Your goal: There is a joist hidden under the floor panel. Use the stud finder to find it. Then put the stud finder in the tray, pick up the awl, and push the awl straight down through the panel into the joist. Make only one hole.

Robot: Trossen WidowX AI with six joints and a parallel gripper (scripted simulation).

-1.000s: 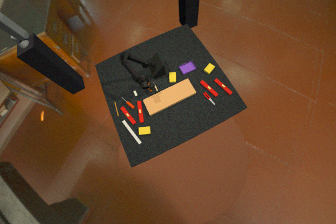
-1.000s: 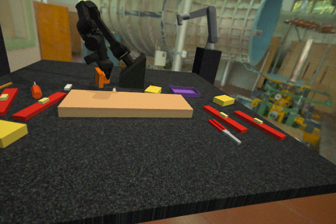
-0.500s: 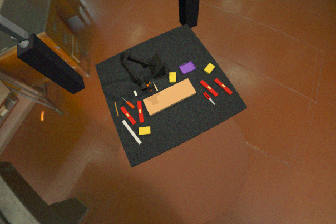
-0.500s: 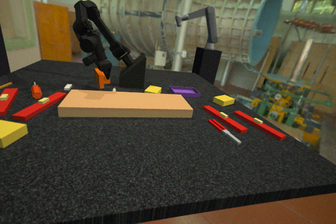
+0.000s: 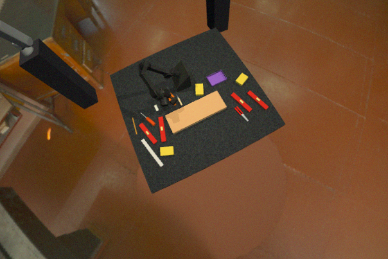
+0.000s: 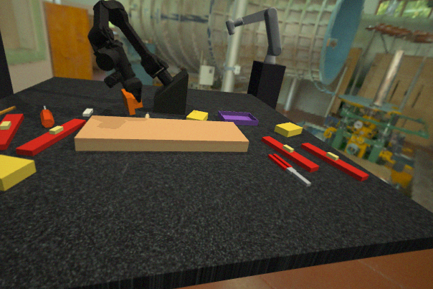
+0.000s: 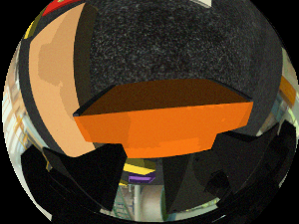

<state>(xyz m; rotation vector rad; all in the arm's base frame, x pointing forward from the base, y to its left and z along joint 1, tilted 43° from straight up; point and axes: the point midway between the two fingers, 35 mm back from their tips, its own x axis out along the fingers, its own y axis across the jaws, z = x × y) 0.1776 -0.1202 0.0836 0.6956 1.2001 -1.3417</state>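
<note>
My gripper tip is 1 cm past the orange stud finder and 1 cm to the left of it. Round my gripper tip: small white block 18 cm to the right, 7 cm below; pencil 6 cm ahead, 44 cm to the right, 7 cm below; awl 1 cm ahead, 4 cm to the left, 7 cm below.
</note>
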